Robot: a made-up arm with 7 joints.
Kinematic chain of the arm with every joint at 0, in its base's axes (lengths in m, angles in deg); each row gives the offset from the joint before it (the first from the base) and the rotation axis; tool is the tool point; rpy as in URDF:
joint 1: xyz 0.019 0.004 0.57 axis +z
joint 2: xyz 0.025 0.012 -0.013 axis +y
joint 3: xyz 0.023 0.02 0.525 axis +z
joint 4: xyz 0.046 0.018 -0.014 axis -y
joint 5: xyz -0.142 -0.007 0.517 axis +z
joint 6: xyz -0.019 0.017 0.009 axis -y
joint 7: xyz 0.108 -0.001 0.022 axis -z
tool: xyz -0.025 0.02 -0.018 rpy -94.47 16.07 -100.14
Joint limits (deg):
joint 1: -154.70..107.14
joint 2: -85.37..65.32
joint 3: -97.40..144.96
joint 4: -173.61..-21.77
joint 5: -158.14..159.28
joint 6: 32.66..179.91
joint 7: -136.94..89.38
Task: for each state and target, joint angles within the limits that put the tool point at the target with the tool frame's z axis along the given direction. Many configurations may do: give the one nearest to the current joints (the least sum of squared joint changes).
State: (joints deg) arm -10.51 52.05 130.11 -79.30 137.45 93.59 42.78
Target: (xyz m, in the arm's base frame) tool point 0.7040 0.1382 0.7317 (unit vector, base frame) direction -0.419 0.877 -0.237
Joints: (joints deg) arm -59.60 55.44 100.95 -124.58 134.21 116.32 37.40
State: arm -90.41 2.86 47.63 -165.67 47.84 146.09 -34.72
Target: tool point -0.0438 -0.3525 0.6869 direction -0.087 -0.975 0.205
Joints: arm -115.83 -22.18 21.03 -172.19 48.58 161.86 -54.49
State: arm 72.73 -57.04 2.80 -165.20 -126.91 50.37 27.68
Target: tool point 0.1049 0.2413 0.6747 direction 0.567 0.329 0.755
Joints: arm 68.99 -53.50 -5.91 -173.61 -78.01 65.89 74.95
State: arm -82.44 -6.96 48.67 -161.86 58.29 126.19 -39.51
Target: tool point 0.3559 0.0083 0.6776 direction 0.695 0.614 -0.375
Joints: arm -45.37 -46.43 48.86 -173.61 29.89 109.53 -78.41
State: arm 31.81 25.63 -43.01 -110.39 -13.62 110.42 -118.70
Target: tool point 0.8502 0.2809 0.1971 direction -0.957 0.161 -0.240
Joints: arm 30.52 65.32 -22.30 -99.42 -46.28 115.13 -113.20
